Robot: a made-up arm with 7 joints. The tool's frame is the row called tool. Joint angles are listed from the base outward.
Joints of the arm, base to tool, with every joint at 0 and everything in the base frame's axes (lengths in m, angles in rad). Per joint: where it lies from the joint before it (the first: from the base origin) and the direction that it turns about. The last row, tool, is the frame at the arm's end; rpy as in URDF.
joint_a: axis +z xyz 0 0 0.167
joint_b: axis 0 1 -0.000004 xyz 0 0 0
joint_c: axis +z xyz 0 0 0.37
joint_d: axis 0 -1 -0.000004 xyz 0.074 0 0
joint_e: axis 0 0.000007 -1 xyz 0.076 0 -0.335
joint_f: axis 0 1 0.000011 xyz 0 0 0
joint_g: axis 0 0.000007 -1 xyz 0.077 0 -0.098
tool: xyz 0 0 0 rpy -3.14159 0 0
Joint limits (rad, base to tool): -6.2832..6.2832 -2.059..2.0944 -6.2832..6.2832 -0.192..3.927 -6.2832..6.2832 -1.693..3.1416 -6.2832..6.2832
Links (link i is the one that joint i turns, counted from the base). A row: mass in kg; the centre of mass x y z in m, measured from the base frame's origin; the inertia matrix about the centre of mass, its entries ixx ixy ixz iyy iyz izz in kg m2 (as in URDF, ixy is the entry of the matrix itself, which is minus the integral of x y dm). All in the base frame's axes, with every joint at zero. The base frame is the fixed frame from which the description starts. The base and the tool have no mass.
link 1: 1.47; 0.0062 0.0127 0.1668; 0.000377 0 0 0.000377 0 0.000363
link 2: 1.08; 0.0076 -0.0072 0.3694; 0.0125 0 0 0.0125 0 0.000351
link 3: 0.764; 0.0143 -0.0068 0.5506; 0.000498 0 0 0.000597 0 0.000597
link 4: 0.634; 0.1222 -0.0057 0.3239; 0.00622 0 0.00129 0.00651 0 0.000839
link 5: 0.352; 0.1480 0.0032 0.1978; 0.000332 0 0 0.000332 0 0.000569
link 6: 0.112; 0.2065 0.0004 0.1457; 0.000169 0 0.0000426 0.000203 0 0.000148
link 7: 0.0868; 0.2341 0.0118 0.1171; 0.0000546 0 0 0.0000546 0 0.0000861
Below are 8 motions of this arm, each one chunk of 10 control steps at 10 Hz.
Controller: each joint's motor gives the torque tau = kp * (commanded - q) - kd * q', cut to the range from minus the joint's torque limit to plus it. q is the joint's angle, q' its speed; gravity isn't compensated. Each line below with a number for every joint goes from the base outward.
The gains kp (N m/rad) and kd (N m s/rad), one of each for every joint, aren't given. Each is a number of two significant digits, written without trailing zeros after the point. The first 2 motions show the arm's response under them.
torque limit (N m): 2.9 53 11 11 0.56 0.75 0.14
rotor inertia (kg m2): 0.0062 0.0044 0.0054 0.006 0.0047 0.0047 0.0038
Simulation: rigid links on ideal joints. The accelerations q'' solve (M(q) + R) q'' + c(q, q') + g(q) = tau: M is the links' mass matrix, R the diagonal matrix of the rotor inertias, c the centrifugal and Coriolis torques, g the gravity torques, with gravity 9.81 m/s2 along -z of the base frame. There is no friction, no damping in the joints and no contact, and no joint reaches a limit. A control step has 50 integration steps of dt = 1/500 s. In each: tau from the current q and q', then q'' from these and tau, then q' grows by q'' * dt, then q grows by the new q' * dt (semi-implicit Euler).
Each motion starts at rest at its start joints. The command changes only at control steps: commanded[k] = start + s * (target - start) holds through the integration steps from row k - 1 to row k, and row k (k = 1, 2, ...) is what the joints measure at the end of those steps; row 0 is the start. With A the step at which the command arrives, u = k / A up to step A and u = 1 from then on. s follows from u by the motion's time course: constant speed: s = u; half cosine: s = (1 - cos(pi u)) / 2; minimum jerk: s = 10 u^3 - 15 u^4 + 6 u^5; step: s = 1 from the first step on.
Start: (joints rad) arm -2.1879 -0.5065 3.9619 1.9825 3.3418 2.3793 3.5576
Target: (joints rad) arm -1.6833 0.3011 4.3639 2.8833 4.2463 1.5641 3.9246
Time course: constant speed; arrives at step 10
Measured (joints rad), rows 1 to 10:
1: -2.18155 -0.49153 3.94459 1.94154 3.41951 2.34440 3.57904
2: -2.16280 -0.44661 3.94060 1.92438 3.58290 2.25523 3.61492
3: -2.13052 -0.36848 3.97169 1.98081 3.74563 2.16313 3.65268
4: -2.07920 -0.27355 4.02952 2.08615 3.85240 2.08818 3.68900
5: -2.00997 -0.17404 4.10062 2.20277 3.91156 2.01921 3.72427
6: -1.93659 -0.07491 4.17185 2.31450 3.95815 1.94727 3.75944
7: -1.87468 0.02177 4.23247 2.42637 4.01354 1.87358 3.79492
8: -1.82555 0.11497 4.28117 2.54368 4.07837 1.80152 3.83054
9: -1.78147 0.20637 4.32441 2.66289 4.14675 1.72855 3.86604
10: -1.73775 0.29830 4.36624 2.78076 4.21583 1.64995 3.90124
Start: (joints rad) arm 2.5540 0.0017 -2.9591 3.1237 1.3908 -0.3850 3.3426
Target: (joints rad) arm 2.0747 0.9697 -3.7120 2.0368 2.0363 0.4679 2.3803
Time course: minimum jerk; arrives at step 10
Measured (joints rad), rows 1 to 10:
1: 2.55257 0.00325 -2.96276 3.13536 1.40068 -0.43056 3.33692
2: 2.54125 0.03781 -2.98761 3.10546 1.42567 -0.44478 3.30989
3: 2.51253 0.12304 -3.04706 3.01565 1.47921 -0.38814 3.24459
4: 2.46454 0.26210 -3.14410 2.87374 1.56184 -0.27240 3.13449
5: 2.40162 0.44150 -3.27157 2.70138 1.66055 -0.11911 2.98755
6: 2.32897 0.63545 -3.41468 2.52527 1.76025 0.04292 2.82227
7: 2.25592 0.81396 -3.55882 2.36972 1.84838 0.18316 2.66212
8: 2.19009 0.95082 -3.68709 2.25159 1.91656 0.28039 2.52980
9: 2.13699 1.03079 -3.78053 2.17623 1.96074 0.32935 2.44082
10: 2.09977 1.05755 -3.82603 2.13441 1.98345 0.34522 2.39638
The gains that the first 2 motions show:
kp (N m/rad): 15 120 20 16 0.89 1.7 0.84
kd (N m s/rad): 2.5 9.4 2 1.8 0.12 0.18 0.11
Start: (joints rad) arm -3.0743 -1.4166 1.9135 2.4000 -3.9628 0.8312 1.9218
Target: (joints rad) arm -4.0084 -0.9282 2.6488 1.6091 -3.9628 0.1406 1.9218
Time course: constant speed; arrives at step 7
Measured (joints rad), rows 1 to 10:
1: -3.07941 -1.41719 2.03199 2.33183 -3.96674 0.80046 1.92220
2: -3.11330 -1.39704 2.20267 2.19078 -3.96954 0.74850 1.92739
3: -3.19673 -1.34095 2.34191 2.04107 -3.96277 0.65841 1.93081
4: -3.32924 -1.26634 2.44368 1.91173 -3.94821 0.55015 1.93037
5: -3.49613 -1.18804 2.52355 1.79615 -3.93446 0.44078 1.92783
6: -3.68103 -1.11238 2.59668 1.68208 -3.92619 0.33481 1.92499
7: -3.86901 -1.03978 2.67063 1.56435 -3.92180 0.23199 1.92273
8: -4.00680 -1.01795 2.67541 1.50586 -3.90934 0.17689 1.92192
9: -4.09216 -1.01448 2.67128 1.47804 -3.90711 0.16210 1.92073
10: -4.12808 -1.01400 2.67614 1.46640 -3.90555 0.16146 1.92048

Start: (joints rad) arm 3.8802 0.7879 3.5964 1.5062 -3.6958 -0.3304 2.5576
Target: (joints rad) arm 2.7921 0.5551 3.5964 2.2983 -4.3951 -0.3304 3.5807
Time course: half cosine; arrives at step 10
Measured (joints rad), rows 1 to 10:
1: 3.87297 0.80961 3.61589 1.45296 -3.67698 -0.36774 2.56572
2: 3.83950 0.80708 3.65677 1.44432 -3.63978 -0.40844 2.60278
3: 3.76579 0.78622 3.68151 1.49491 -3.64083 -0.41420 2.68175
4: 3.65298 0.75593 3.68603 1.58871 -3.69937 -0.40949 2.79734
5: 3.50943 0.72018 3.67827 1.70784 -3.80044 -0.40464 2.93836
6: 3.34896 0.68260 3.66560 1.83624 -3.92085 -0.40236 3.09108
7: 3.18869 0.64718 3.65247 1.96117 -4.04183 -0.40302 3.24071
8: 3.04547 0.61789 3.64142 2.07212 -4.15042 -0.40546 3.37284
9: 2.93315 0.59809 3.63392 2.15958 -4.23730 -0.40804 3.47468
10: 2.86129 0.58980 3.63041 2.21482 -4.29505 -0.40962 3.53621

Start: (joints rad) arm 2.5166 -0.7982 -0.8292 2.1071 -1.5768 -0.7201 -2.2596
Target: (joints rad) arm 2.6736 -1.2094 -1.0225 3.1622 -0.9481 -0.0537 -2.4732
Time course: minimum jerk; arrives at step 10
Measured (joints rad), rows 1 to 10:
1: 2.51894 -0.82929 -0.85673 2.08095 -1.60431 -0.75804 -2.25824
2: 2.53305 -0.86742 -0.91263 2.10067 -1.63540 -0.76194 -2.26062
3: 2.55661 -0.91096 -0.94698 2.17625 -1.62507 -0.71048 -2.27309
4: 2.58701 -0.96847 -0.96630 2.31240 -1.55906 -0.61759 -2.29744
5: 2.61746 -1.04401 -0.98823 2.50307 -1.43778 -0.49133 -2.33210
6: 2.64097 -1.13316 -1.01490 2.72623 -1.27396 -0.34490 -2.37282
7: 2.65271 -1.22076 -1.03235 2.94736 -1.09243 -0.20633 -2.41393
8: 2.65011 -1.28656 -1.03243 3.13003 -0.93055 -0.10937 -2.44907
9: 2.63544 -1.31955 -1.02234 3.24929 -0.82297 -0.06666 -2.47300
10: 2.61678 -1.32462 -1.01274 3.30263 -0.77861 -0.06114 -2.48450

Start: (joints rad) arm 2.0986 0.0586 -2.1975 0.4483 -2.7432 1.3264 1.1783
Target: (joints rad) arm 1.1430 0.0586 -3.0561 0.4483 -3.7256 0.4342 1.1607
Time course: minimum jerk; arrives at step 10
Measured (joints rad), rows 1 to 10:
1: 2.09685 0.05089 -2.19633 0.39644 -2.74740 1.29587 1.17789
2: 2.08023 0.04744 -2.21776 0.33815 -2.76815 1.21592 1.17622
3: 2.02946 0.04711 -2.28028 0.32108 -2.83352 1.12983 1.17492
4: 1.93592 0.04605 -2.38727 0.33209 -2.95041 1.03162 1.17399
5: 1.80320 0.04342 -2.52943 0.35131 -3.10392 0.91286 1.17221
6: 1.64461 0.03995 -2.68885 0.36739 -3.27172 0.78175 1.16888
7: 1.48108 0.03714 -2.84191 0.37426 -3.43296 0.65327 1.16448
8: 1.33677 0.03616 -2.96460 0.36899 -3.56819 0.54271 1.16044
9: 1.23217 0.03683 -3.04006 0.35442 -3.65967 0.46564 1.15822
10: 1.17476 0.03794 -3.06788 0.33947 -3.70193 0.43059 1.15826

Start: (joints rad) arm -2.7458 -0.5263 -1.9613 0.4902 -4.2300 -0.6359 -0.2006
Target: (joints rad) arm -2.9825 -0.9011 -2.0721 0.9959 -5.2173 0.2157 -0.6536
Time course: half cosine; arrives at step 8
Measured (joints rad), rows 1 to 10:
1: -2.73851 -0.56307 -1.99620 0.46845 -4.25307 -0.57731 -0.20938
2: -2.75231 -0.60914 -2.03190 0.46864 -4.29204 -0.48518 -0.23687
3: -2.77716 -0.66766 -2.05817 0.52276 -4.38268 -0.37549 -0.28783
4: -2.80736 -0.73932 -2.08478 0.61185 -4.53499 -0.23796 -0.35907
5: -2.84257 -0.81519 -2.11519 0.71234 -4.71933 -0.09002 -0.44017
6: -2.88194 -0.88390 -2.14773 0.80597 -4.89790 0.04268 -0.51837
7: -2.92279 -0.93502 -2.17856 0.87842 -5.04000 0.13933 -0.58166
8: -2.96040 -0.96080 -2.20287 0.91927 -5.12477 0.18652 -0.62046
9: -2.98914 -0.96729 -2.21553 0.93302 -5.15567 0.19660 -0.63669
10: -3.00471 -0.96789 -2.21734 0.93482 -5.15981 0.19743 -0.64184

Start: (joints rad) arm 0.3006 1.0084 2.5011 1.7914 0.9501 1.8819 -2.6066
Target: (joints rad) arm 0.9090 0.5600 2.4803 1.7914 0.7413 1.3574 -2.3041
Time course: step
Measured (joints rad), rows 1 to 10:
1: 0.23803 0.76984 2.36278 1.87884 0.89876 1.65210 -2.47335
2: 0.34778 0.63279 2.40131 1.80280 0.74210 1.42253 -2.36578
3: 0.64277 0.59227 2.38790 1.69752 0.65689 1.38211 -2.32885
4: 0.82461 0.57272 2.38483 1.60453 0.61416 1.40585 -2.32036
5: 0.90734 0.56684 2.40922 1.57476 0.60230 1.43424 -2.31745
6: 0.93397 0.57031 2.42663 1.58879 0.61527 1.44288 -2.31484
7: 0.93265 0.57732 2.42487 1.61477 0.63068 1.43666 -2.31314
8: 0.92146 0.58366 2.41263 1.63546 0.63649 1.42694 -2.31268
9: 0.91077 0.58748 2.40142 1.64693 0.63480 1.42038 -2.31291
10: 0.90475 0.58867 2.39626 1.65104 0.63158 1.41831 -2.31321

